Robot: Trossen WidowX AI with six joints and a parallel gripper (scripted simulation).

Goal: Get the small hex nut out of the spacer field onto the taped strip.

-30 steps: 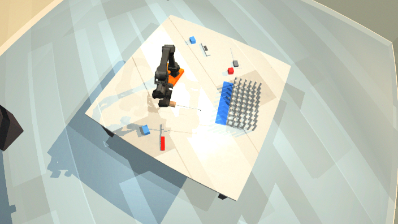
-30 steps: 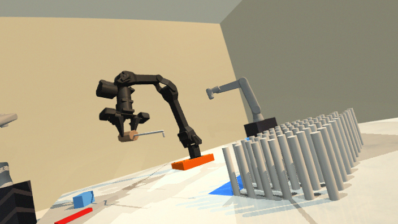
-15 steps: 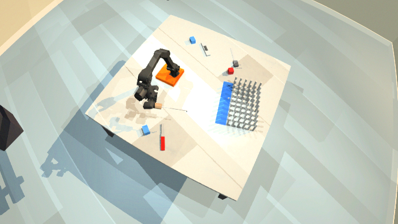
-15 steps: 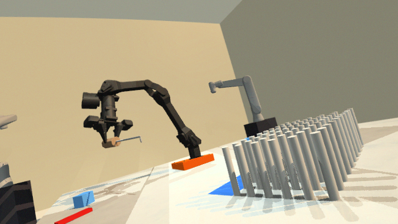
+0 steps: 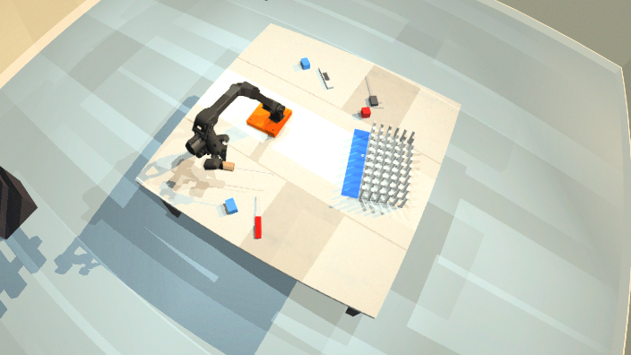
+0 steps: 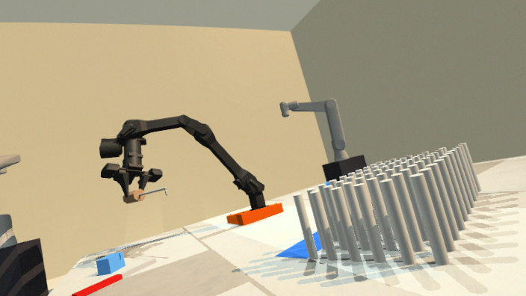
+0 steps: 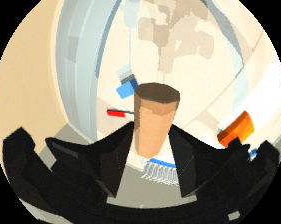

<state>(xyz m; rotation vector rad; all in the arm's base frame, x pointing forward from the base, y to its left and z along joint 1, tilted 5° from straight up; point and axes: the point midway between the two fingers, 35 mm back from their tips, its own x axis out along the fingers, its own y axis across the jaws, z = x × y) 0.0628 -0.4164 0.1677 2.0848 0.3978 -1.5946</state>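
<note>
My gripper tip is 90 mm short of the hook tool and 50 mm to the right of it. The rest, counted from my gripper tip: blue taped strip 390 mm ahead, 470 mm to the left, 180 mm below; red-handled tool 200 mm ahead, 30 mm to the right, 180 mm below; red block 270 mm ahead, 740 mm to the left, 170 mm below.
</note>
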